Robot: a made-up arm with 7 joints.
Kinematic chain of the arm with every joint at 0, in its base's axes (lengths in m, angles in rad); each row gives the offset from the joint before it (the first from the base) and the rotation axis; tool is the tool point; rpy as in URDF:
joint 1: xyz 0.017 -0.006 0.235 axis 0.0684 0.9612 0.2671
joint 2: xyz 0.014 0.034 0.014 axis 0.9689 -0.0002 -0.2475
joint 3: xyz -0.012 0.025 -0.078 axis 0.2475 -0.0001 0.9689
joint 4: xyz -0.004 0.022 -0.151 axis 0.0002 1 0
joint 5: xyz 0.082 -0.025 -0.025 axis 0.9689 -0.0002 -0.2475
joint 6: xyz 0.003 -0.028 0.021 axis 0.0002 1 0
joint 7: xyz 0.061 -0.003 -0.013 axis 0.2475 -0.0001 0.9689
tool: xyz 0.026 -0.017 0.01 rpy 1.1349 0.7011 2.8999
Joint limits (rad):
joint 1: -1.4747..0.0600
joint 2: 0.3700..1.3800
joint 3: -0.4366..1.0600
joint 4: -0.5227..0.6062
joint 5: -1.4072..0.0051
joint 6: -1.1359..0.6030
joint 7: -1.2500..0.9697
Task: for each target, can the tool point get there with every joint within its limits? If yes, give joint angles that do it. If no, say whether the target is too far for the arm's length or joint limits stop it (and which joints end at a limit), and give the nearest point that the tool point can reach.
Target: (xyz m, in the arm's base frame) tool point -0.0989 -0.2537 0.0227
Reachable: no: joint limits stop it (at a limit: joint 1, joint 2, joint 3, joint 5, joint 6) | nearest point 0.0605 0.0039 0.0862 | short by 0.310 m
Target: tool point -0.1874 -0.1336 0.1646
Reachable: no: joint limits stop it (at a limit: joint 1, joint 2, joint 3, joint 4, joint 5, joint 6) | nearest point 0.0404 0.0085 0.1198 | short by 0.272 m
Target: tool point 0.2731 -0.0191 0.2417
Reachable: yes | joints -0.9938 0.4946 -0.3158 -0.3238 -0.3259 0.4289 0.6116
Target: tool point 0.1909 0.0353 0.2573
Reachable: yes | joints -0.8724 0.7090 -0.0860 -0.3593 -0.2774 -0.5759 -0.5318
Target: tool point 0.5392 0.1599 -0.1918
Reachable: no: too far | nearest point 0.3034 0.1129 0.0105 | short by 0.314 m
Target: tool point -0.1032 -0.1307 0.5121
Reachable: no: joint limits stop it (at a limit: joint 1, joint 2, joint 4) | nearest point 0.0284 0.0966 0.4162 | short by 0.280 m
